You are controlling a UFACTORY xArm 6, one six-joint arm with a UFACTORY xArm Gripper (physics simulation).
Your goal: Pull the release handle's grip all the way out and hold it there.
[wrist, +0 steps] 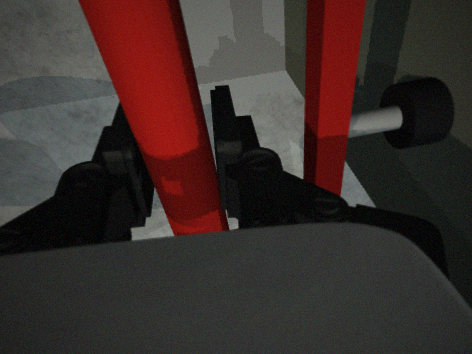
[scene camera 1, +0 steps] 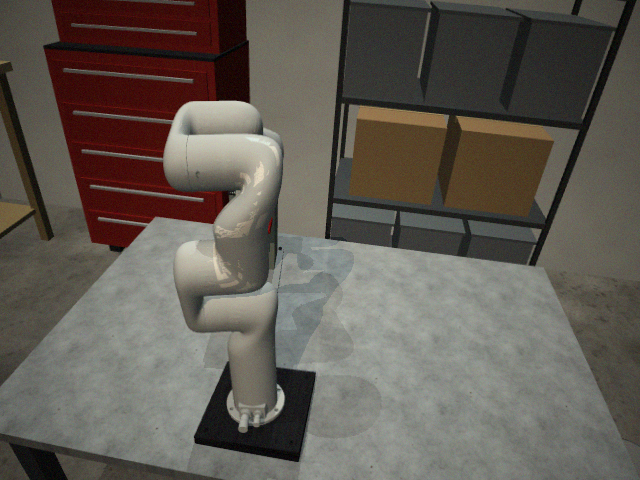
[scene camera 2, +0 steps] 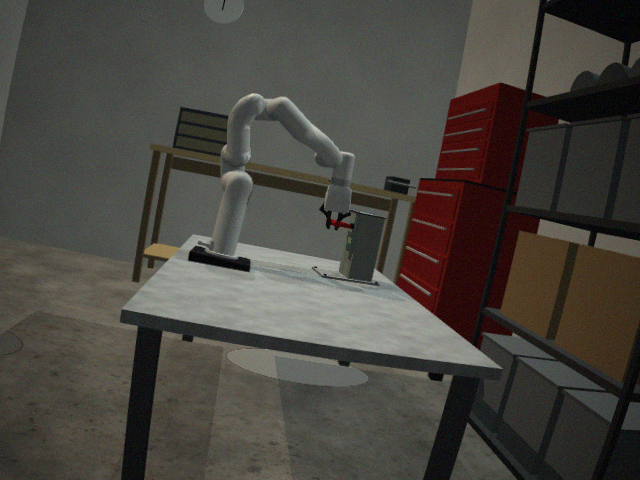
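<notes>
The release handle's red grip (scene camera 2: 341, 224) (wrist: 142, 65) is a thick bar standing out from the grey-green box (scene camera 2: 368, 248). A bit of red (scene camera 1: 269, 225) shows past the arm in scene camera 1. In the wrist view, a second, square red bar (wrist: 332, 65) runs beside the grip on the box side. A pale rod (wrist: 377, 121) joins it to a black round collar (wrist: 420, 113) at the box. My gripper (scene camera 2: 333, 222) (wrist: 182, 122) is shut on the grip, one black finger on each side. In scene camera 1 the arm hides the gripper.
The box stands near the far end of the grey table (scene camera 1: 439, 335) (scene camera 2: 289, 315), with a thin dark frame (scene camera 2: 346, 279) at its foot. The arm's black base plate (scene camera 1: 289, 413) (scene camera 2: 219, 259) is at the other end. A red tool cabinet (scene camera 1: 139, 134) and a shelf rack (scene camera 1: 336, 149) stand beyond the table.
</notes>
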